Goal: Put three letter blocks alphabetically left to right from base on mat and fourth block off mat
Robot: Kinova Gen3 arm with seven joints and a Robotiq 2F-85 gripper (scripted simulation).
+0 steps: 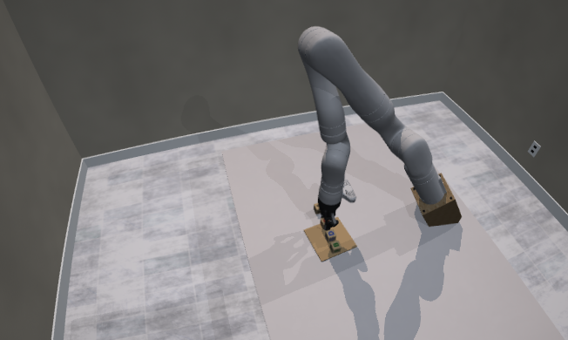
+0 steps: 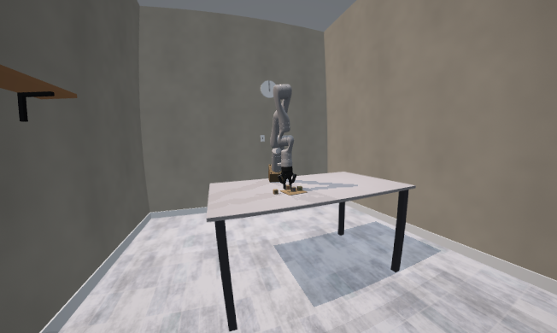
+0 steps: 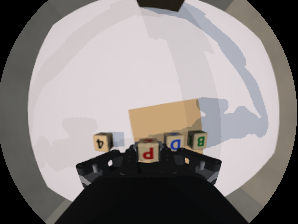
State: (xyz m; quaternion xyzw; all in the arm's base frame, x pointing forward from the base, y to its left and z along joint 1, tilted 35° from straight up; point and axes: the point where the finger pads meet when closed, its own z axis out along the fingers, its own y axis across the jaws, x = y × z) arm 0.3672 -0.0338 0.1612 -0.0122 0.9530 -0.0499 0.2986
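Right now the tan mat is 40 mm to the left of my hand and 40 mm below it. From my hand the other things lie so: block (10 mm behind, 80 mm to the right, 30 mm below).
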